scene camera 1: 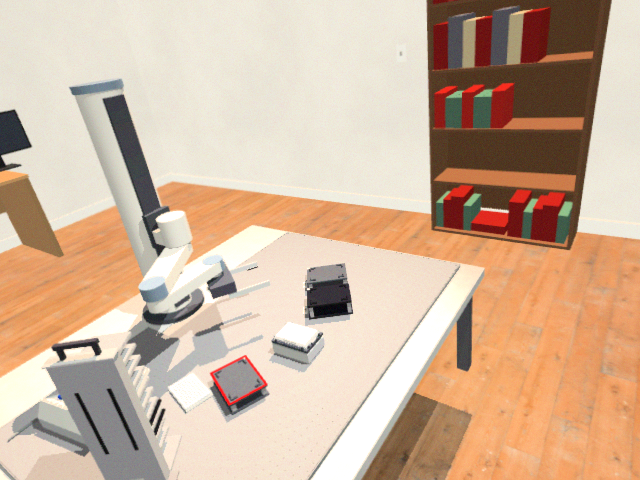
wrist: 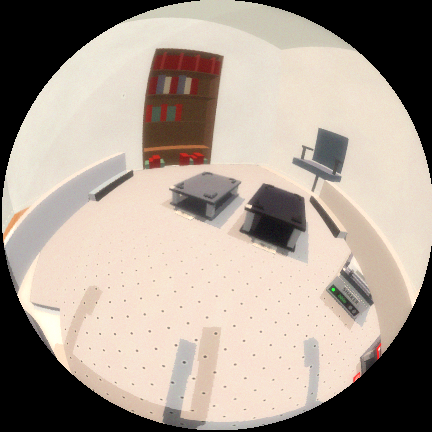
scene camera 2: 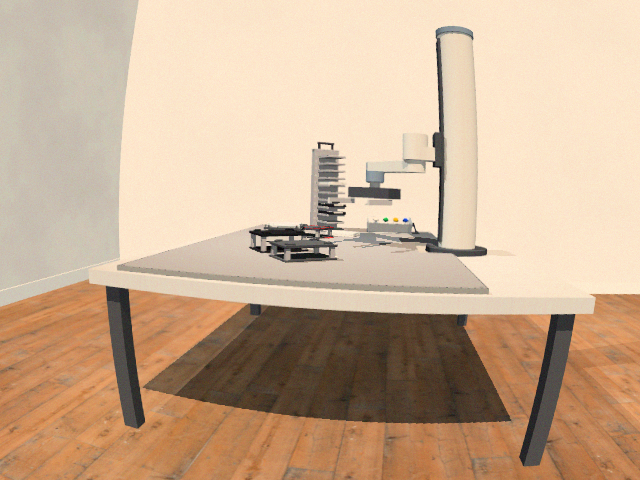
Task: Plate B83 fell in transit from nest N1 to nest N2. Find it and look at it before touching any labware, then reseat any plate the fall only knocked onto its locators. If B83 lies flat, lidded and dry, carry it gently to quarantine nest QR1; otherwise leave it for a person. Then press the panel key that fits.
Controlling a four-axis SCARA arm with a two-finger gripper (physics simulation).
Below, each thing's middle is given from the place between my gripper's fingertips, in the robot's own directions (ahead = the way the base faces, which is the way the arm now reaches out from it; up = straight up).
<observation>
Now: the shaker station [scene camera 1: 307, 355] 25 cm ahead of my hand, 14 cm to the right of it and 13 cm below it. The rest, counted from my hand: plate with red frame [scene camera 1: 239, 379]: 19 cm ahead, 37 cm to the right, 13 cm below; flat white lid [scene camera 1: 190, 390]: 6 cm ahead, 45 cm to the right, 15 cm below.
</observation>
